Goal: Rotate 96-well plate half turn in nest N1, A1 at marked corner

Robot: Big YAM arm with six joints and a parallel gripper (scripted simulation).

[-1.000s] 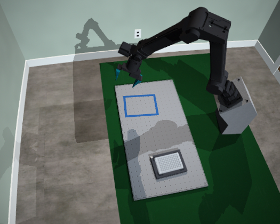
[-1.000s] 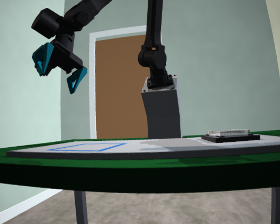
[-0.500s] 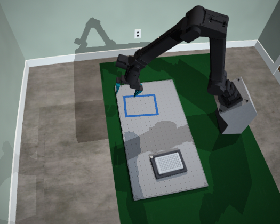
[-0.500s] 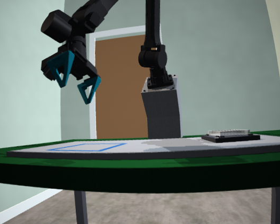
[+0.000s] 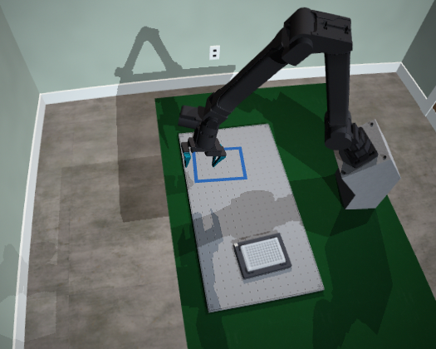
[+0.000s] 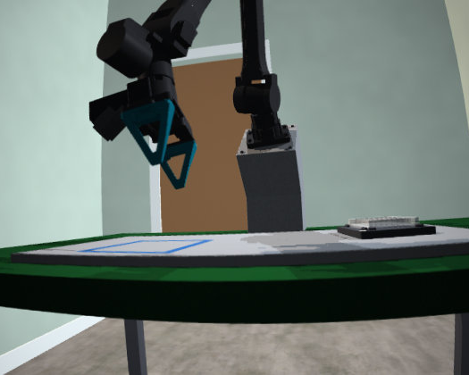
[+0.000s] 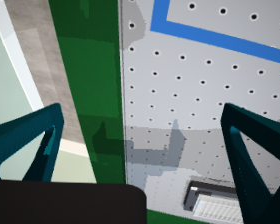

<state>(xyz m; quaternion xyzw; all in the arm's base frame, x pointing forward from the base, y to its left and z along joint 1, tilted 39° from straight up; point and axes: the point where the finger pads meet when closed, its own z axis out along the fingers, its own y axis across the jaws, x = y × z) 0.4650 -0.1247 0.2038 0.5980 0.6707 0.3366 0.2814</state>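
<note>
Right now my hand is 130 mm past the 96-well plate, 330 mm to the right of it and 90 mm above it. Round my hand: plate nest N1: 130 mm behind, 330 mm to the left, 100 mm below; A1 label: 60 mm behind, 270 mm to the left, 100 mm below.
</note>
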